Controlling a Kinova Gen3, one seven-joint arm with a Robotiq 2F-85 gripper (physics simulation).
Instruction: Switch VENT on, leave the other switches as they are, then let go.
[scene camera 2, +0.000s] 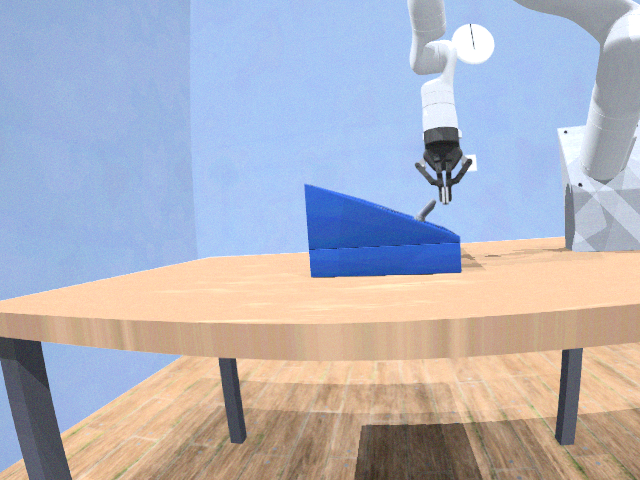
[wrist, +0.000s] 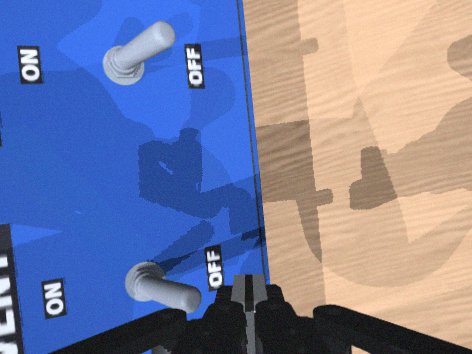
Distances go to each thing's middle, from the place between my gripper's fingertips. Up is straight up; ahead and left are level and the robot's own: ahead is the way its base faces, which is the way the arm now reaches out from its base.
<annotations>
My gripper is now 12 cm short of the blue switch box (scene camera 2: 347, 236), 6 cm to the left of it and 4 cm above it.
</annotations>
